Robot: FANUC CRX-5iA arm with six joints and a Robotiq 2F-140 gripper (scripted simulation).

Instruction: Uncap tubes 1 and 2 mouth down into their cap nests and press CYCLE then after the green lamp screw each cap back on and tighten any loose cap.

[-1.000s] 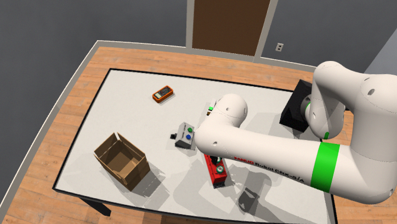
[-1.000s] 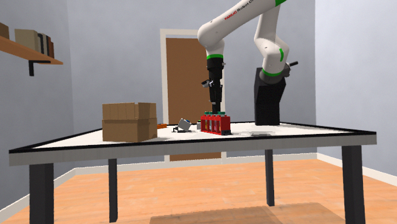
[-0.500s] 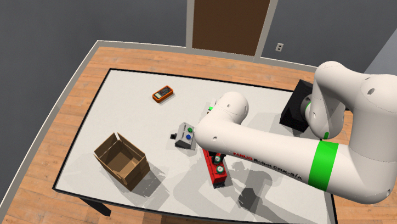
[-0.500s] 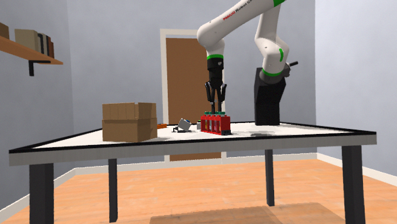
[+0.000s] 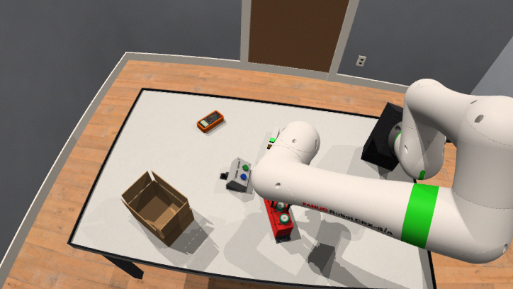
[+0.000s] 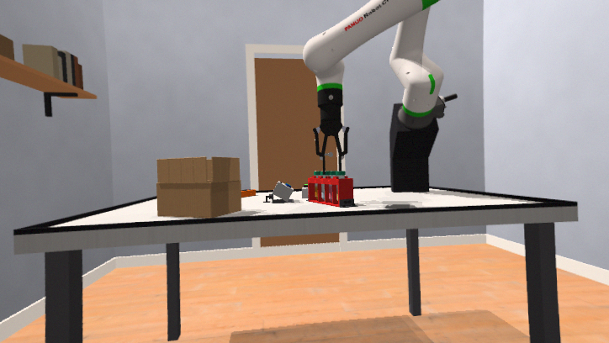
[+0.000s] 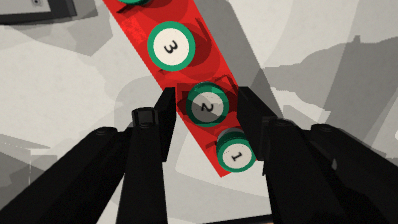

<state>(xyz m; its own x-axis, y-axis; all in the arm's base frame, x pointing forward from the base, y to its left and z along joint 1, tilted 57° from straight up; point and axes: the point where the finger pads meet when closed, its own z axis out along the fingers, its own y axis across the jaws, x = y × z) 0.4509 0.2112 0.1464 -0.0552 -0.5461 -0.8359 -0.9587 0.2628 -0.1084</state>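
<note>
Now: hand 30 mm above the cap 2. The rest, counted from my hand: cap 1 (20 mm behind, 50 mm to the left, 30 mm below); cap 3 (20 mm ahead, 50 mm to the right, 30 mm below); cap 4 (50 mm ahead, 90 mm to the right, 30 mm below).
</note>
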